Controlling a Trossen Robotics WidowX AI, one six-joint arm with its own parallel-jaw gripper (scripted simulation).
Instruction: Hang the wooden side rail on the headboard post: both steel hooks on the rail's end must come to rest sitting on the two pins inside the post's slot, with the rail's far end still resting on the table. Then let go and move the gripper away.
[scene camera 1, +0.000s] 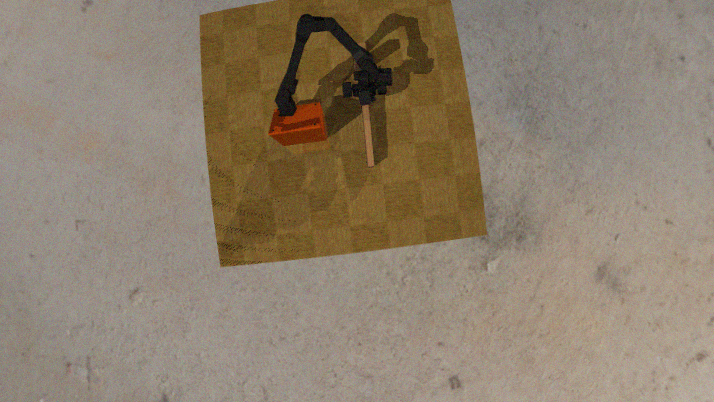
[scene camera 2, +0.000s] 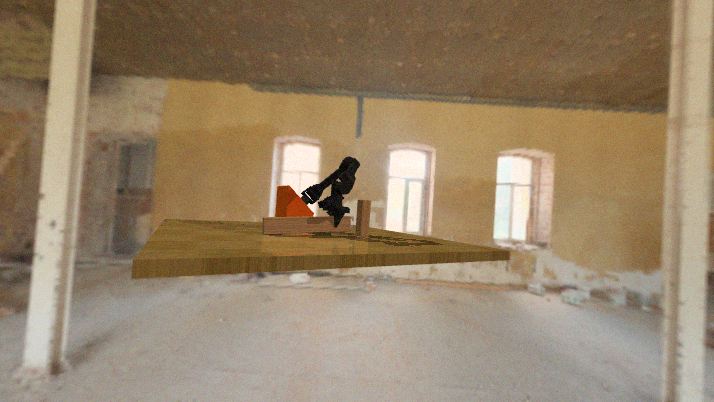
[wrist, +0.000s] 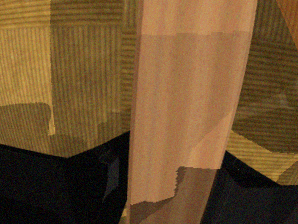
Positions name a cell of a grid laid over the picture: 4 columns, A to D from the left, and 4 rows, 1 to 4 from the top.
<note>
I see my gripper (wrist: C3) and a wooden side rail (wrist: C2).
</note>
